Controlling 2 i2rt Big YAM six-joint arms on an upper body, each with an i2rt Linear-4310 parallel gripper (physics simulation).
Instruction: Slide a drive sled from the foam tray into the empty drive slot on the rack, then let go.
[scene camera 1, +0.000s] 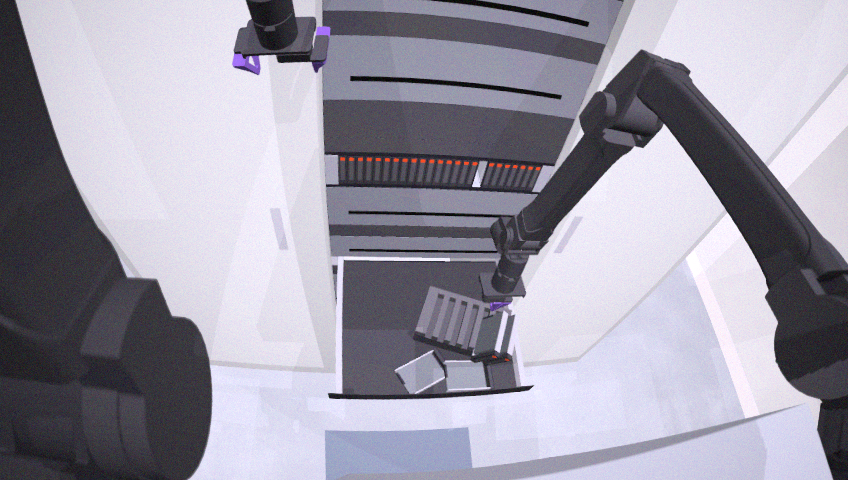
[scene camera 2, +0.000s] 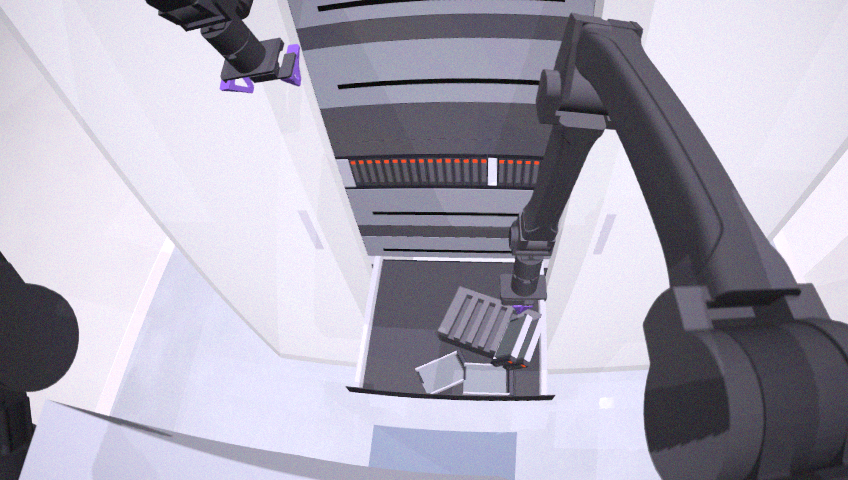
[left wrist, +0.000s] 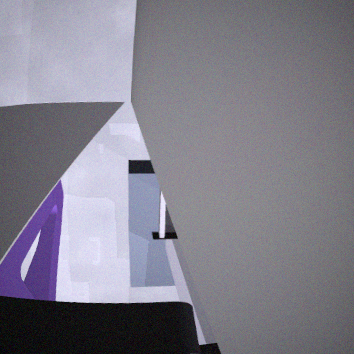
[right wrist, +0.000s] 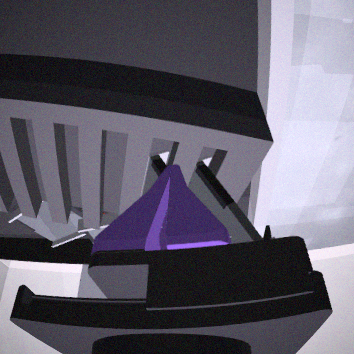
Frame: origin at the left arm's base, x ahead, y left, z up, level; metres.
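Where they show: left gripper, fingertip midpoint: (scene camera 1: 287, 70) (scene camera 2: 275, 86) (left wrist: 157, 183); right gripper, fingertip midpoint: (scene camera 1: 491, 308) (scene camera 2: 518, 311) (right wrist: 173, 172).
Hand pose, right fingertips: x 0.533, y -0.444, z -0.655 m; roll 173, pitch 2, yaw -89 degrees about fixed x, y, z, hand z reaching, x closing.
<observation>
After its pixels a point has its place.
The grey slotted foam tray (scene camera 1: 451, 316) {x 0.524, y -0.346, z -0.672 m} (scene camera 2: 474, 319) {x 0.529, y -0.341, z -0.692 m} (right wrist: 88, 168) {x 0.526, y -0.385, z -0.672 m} lies askew on the dark pull-out shelf (scene camera 1: 379, 310) {x 0.569, y -0.178, z -0.726 m} (scene camera 2: 409, 310) {x 0.566, y -0.175, z -0.726 m}. Two drive sleds (scene camera 1: 489, 334) {x 0.461, y -0.426, z -0.647 m} (scene camera 2: 522, 337) {x 0.454, y -0.450, z -0.625 m} stand in its right-hand slots. My right gripper (scene camera 1: 498, 306) {x 0.533, y -0.444, z -0.655 m} (scene camera 2: 522, 309) {x 0.533, y -0.444, z -0.655 m} (right wrist: 173, 172) {x 0.533, y -0.444, z -0.655 m} is down at their top edge. Its purple fingers are pressed together, and a sled edge (right wrist: 225, 200) {x 0.506, y -0.472, z -0.653 m} runs just beside them, not between them. The rack's drive row (scene camera 1: 409, 170) {x 0.704, y -0.225, z -0.374 m} has one empty slot (scene camera 1: 479, 174) (scene camera 2: 492, 170), a pale gap. My left gripper (scene camera 1: 282, 63) {x 0.668, y 0.000, z -0.113 m} (scene camera 2: 265, 78) {x 0.668, y 0.000, z -0.113 m} is open and empty, high up left of the rack.
Two loose sleds (scene camera 1: 419, 370) {x 0.403, y -0.266, z -0.719 m} (scene camera 1: 465, 375) {x 0.381, y -0.373, z -0.707 m} lie flat on the shelf in front of the foam tray. The tall rack (scene camera 1: 438, 125) {x 0.703, y -0.267, z -0.252 m} rises behind the shelf between white side walls. In the left wrist view one purple finger (left wrist: 42, 246) {x 0.646, y 0.053, z -0.089 m} shows beside the rack's grey side.
</observation>
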